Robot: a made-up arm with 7 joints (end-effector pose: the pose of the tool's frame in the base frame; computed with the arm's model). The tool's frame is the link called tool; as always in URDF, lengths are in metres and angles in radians.
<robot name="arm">
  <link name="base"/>
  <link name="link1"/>
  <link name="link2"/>
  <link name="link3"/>
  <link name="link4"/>
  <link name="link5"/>
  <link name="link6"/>
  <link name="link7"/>
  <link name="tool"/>
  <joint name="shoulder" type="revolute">
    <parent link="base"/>
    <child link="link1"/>
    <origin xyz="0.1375 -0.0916 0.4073" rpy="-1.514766 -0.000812 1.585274"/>
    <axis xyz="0 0 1"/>
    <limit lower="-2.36" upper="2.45"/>
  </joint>
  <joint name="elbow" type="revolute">
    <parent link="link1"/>
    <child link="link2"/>
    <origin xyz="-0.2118 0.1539 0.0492" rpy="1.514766 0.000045 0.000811"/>
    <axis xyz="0 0 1"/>
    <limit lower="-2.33" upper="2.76"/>
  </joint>
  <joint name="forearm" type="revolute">
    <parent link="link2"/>
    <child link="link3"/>
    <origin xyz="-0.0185 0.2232 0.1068" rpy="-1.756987 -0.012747 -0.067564"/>
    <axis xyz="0 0 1"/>
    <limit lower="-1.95" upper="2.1"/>
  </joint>
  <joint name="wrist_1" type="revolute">
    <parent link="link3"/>
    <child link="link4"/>
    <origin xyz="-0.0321 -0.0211 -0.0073" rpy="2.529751 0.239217 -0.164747"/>
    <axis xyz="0 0 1"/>
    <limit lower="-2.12" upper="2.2"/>
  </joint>
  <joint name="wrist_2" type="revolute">
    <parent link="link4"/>
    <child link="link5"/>
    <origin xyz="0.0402 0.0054 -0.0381" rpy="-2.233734 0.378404 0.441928"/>
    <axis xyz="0 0 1"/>
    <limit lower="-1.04" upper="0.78"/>
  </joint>
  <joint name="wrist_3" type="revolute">
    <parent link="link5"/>
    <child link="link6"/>
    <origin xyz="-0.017 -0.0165 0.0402" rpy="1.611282 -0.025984 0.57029"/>
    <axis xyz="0 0 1"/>
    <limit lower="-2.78" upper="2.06"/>
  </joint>
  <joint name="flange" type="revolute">
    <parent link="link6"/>
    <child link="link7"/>
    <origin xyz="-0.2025 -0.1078 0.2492" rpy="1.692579 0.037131 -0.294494"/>
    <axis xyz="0 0 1"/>
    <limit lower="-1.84" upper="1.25"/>
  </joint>
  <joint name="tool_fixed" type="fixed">
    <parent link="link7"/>
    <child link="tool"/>
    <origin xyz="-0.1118 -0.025 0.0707" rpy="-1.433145 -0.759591 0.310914"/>
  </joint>
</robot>
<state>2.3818 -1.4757 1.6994 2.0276 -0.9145 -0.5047 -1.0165</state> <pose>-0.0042 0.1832 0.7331 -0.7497 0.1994 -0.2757 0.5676</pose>
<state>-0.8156 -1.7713 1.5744 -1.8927 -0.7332 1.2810 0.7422</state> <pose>0.0153 -0.3685 0.4202 0.1267 0.6334 -0.6821 0.3429</pose>
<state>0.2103 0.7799 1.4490 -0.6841 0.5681 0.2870 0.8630</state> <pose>0.0416 -0.1708 0.3863 -0.7236 0.0965 0.2177 0.6478</pose>
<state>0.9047 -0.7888 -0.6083 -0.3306 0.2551 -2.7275 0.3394</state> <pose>-0.2223 0.1652 0.2297 -0.2307 -0.7583 -0.6023 0.0954</pose>
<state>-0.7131 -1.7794 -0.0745 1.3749 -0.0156 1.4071 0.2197</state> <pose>0.1175 -0.2383 0.7333 0.1174 -0.3174 0.5144 0.7880</pose>
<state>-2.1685 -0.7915 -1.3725 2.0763 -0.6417 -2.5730 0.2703</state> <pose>0.1142 0.2359 0.6999 -0.5376 0.2011 0.0126 0.8188</pose>
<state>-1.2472 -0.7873 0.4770 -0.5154 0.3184 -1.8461 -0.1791</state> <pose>-0.0553 -0.0477 0.8150 -0.2609 0.2931 -0.6268 0.6732</pose>
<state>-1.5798 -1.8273 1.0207 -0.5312 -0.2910 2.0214 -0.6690</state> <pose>0.2723 0.1644 0.0633 0.7971 0.2297 0.5265 0.1859</pose>
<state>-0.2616 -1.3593 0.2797 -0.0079 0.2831 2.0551 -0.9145</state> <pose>0.4719 -0.0215 0.3628 -0.0140 0.4133 0.7252 0.5505</pose>
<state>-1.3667 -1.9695 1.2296 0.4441 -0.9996 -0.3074 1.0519</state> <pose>-0.1084 -0.2088 0.3874 0.4927 -0.0012 -0.8083 0.3222</pose>
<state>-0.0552 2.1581 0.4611 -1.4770 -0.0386 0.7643 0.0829</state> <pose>0.1315 -0.1415 0.5273 -0.5762 0.0811 0.6728 0.4569</pose>
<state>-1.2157 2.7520 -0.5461 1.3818 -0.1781 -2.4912 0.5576</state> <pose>0.6054 0.1311 0.1023 0.5278 0.4330 0.6710 0.2894</pose>
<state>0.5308 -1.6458 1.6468 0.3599 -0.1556 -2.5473 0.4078</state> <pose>0.3125 0.2008 0.1543 0.8217 0.3552 0.4446 0.0315</pose>
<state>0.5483 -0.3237 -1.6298 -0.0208 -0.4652 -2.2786 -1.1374</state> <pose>-0.5131 -0.6048 0.4308 0.4777 0.5588 -0.2356 0.6356</pose>
